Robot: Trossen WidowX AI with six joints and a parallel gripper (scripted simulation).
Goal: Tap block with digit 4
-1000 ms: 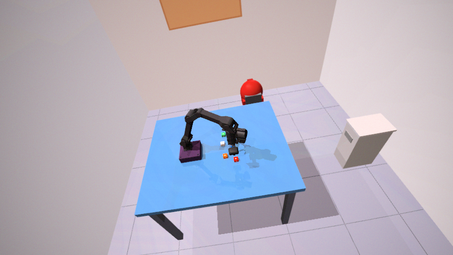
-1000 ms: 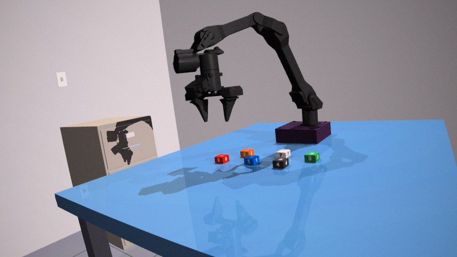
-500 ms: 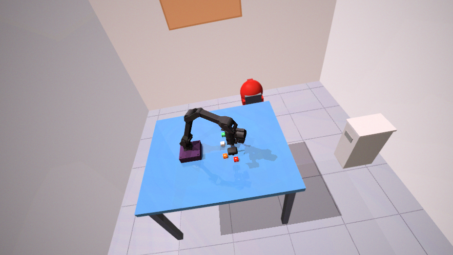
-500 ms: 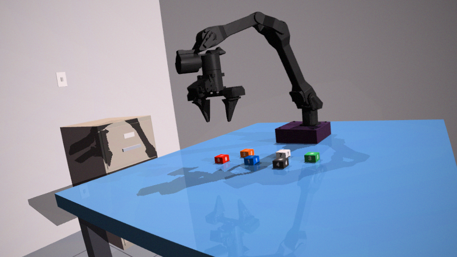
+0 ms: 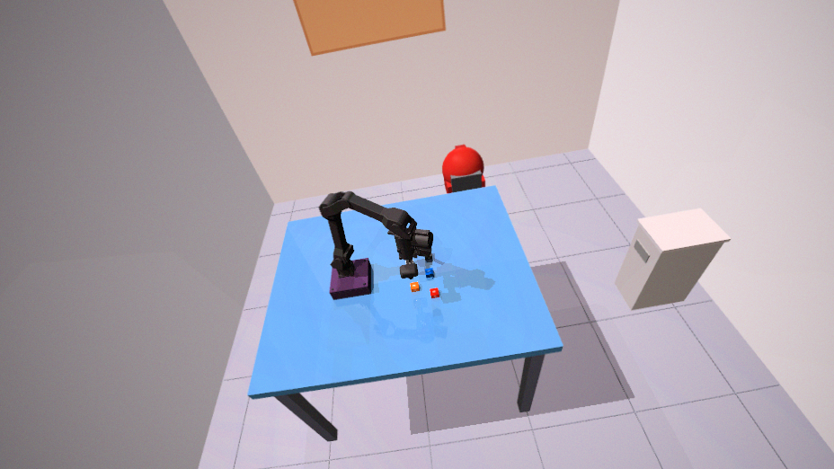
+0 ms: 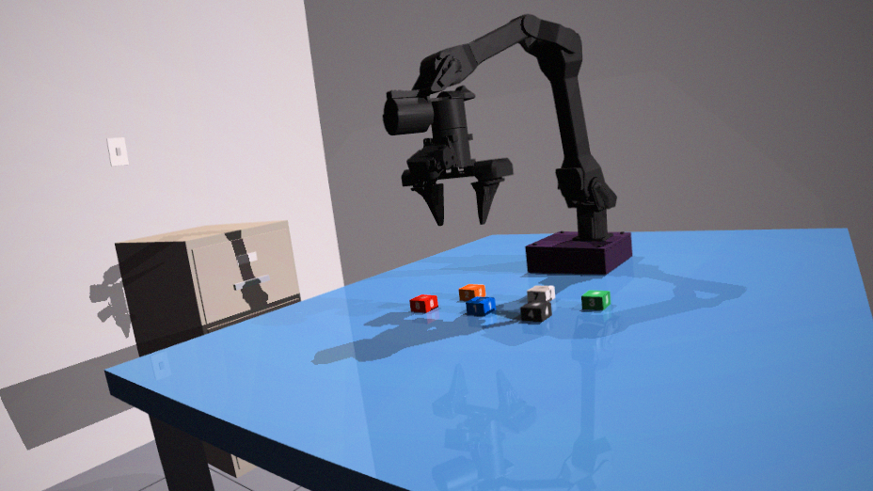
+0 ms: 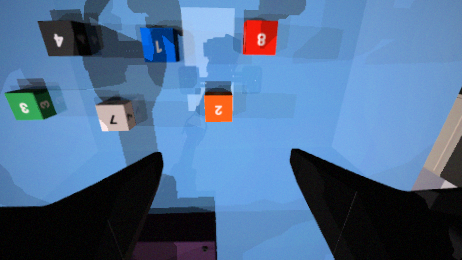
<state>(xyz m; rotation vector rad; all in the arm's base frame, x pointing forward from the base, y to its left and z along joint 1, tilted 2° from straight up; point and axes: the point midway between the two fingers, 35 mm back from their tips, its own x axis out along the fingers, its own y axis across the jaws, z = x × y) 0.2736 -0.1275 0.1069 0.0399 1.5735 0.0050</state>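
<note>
My gripper tip is 8 cm short of the black block, 16 cm to the right of it and 11 cm above it. Also, from my gripper tip: orange 2 block: 1 cm to the left, 11 cm below; then red 8 block: 7 cm ahead, 4 cm to the right, 11 cm below; then blue 1 block: 7 cm ahead, 6 cm to the left, 11 cm below.
</note>
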